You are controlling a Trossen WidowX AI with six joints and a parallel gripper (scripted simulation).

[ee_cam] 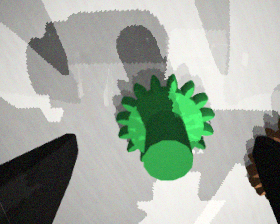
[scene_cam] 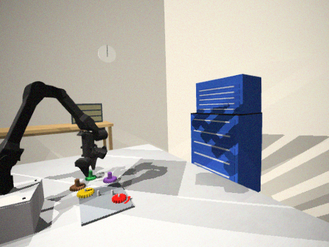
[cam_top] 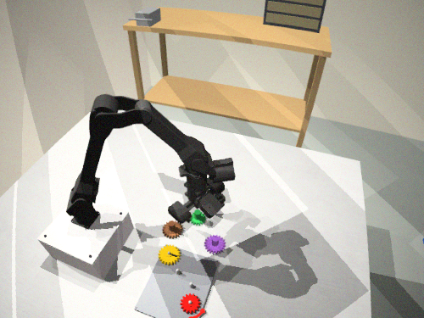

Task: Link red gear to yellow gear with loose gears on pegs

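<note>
Now: gripper tip 10 mm above the green gear. Also, from my gripper tip: purple gear (80 mm ahead, 70 mm to the right, 10 mm below); yellow gear (40 mm behind, 150 mm to the right, 10 mm below); orange gear (60 mm behind, 60 mm to the right, 10 mm below).
</note>
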